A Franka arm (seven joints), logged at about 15 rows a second.
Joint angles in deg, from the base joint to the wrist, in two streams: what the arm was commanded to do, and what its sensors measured. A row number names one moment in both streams.
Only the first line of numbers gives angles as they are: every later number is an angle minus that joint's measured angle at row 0.
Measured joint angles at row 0:
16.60, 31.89, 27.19, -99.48, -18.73, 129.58, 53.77
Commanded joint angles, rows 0 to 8:
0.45, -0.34, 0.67, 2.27, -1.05, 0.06, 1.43
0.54, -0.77, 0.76, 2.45, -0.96, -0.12, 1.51
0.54, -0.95, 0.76, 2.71, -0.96, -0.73, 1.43
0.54, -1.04, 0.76, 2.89, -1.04, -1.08, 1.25
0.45, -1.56, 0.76, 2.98, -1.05, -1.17, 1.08
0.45, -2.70, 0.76, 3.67, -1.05, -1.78, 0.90
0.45, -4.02, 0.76, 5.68, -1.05, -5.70, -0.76
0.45, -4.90, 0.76, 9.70, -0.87, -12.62, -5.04
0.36, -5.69, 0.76, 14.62, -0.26, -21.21, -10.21
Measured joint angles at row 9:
0.22, -2.15, 0.77, 5.17, -0.20, -4.63, -1.42
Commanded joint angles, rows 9 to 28:
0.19, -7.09, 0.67, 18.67, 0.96, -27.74, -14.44
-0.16, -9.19, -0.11, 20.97, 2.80, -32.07, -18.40
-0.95, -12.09, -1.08, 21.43, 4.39, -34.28, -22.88
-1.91, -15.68, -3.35, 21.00, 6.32, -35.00, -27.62
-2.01, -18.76, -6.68, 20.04, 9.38, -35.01, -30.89
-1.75, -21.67, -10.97, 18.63, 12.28, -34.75, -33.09
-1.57, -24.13, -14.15, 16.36, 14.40, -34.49, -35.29
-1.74, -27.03, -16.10, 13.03, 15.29, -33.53, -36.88
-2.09, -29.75, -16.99, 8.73, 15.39, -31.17, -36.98
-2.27, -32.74, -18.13, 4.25, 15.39, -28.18, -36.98
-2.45, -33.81, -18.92, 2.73, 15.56, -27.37, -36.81
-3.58, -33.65, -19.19, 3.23, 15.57, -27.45, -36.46
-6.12, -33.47, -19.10, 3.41, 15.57, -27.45, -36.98
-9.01, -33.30, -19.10, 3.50, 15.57, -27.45, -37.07
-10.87, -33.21, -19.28, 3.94, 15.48, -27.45, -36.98
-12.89, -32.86, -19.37, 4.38, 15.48, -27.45, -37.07
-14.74, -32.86, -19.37, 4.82, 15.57, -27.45, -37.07
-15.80, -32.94, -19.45, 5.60, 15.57, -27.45, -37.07
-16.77, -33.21, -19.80, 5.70, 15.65, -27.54, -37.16
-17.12, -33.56, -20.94, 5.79, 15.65, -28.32, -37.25
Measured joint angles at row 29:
-15.45, -31.98, -19.89, 5.60, 14.28, -27.80, -36.40
